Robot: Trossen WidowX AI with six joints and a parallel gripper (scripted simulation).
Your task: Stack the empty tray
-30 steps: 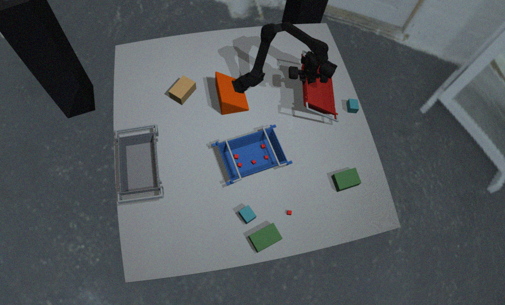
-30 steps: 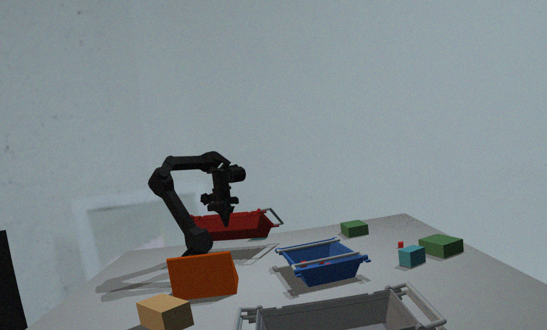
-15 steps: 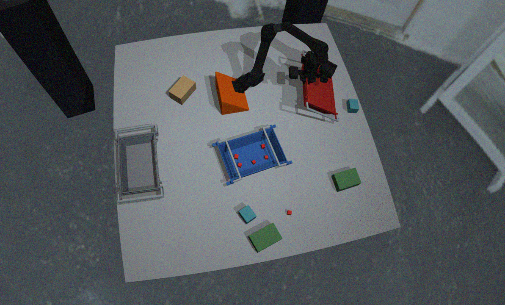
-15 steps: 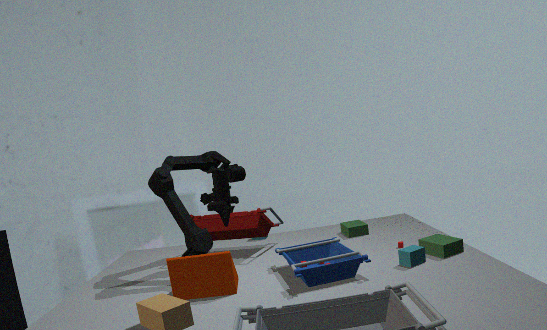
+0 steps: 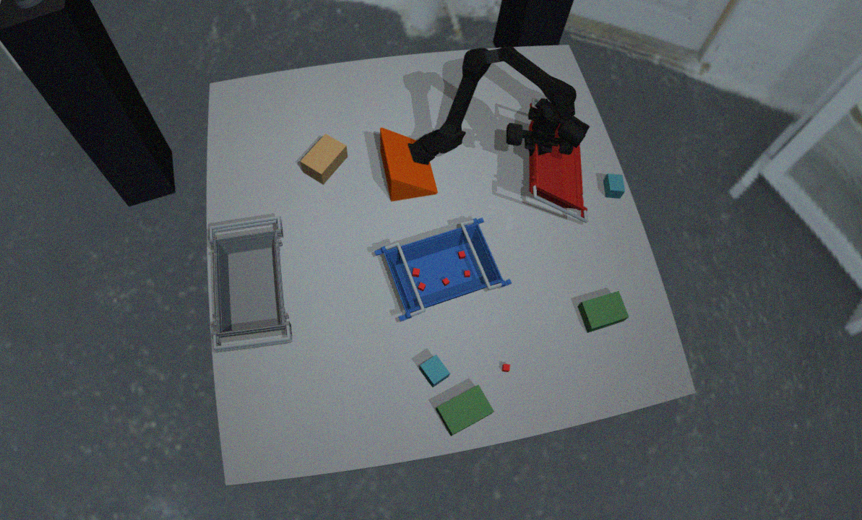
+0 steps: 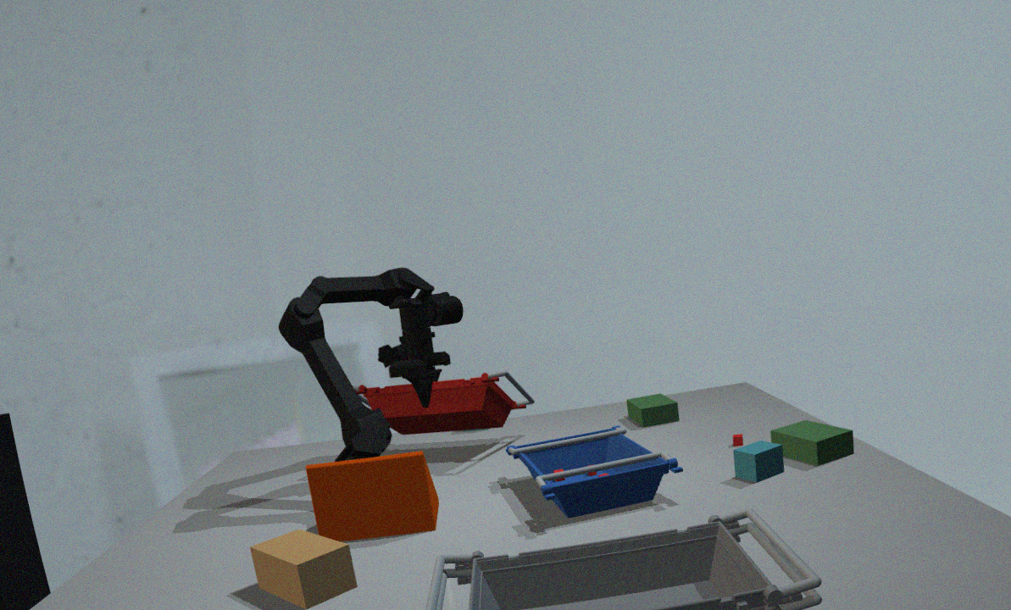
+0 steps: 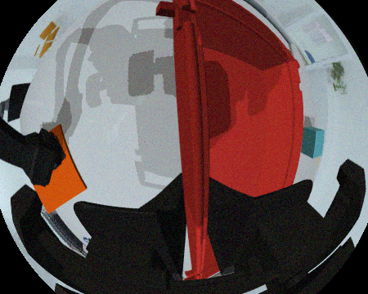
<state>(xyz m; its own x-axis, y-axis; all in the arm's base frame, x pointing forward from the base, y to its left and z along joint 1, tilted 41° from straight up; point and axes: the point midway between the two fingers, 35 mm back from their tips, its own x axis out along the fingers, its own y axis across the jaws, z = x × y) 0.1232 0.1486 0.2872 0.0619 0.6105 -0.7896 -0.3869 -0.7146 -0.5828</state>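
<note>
Right now my gripper tip is 80 mm to the right of the red tray, 30 mm short of it and 10 mm above it. Also, from my gripper tip: red cube 540 mm ahead, 260 mm to the right, 110 mm below; then tan block 570 mm to the right, 200 mm behind, 90 mm below.
</note>
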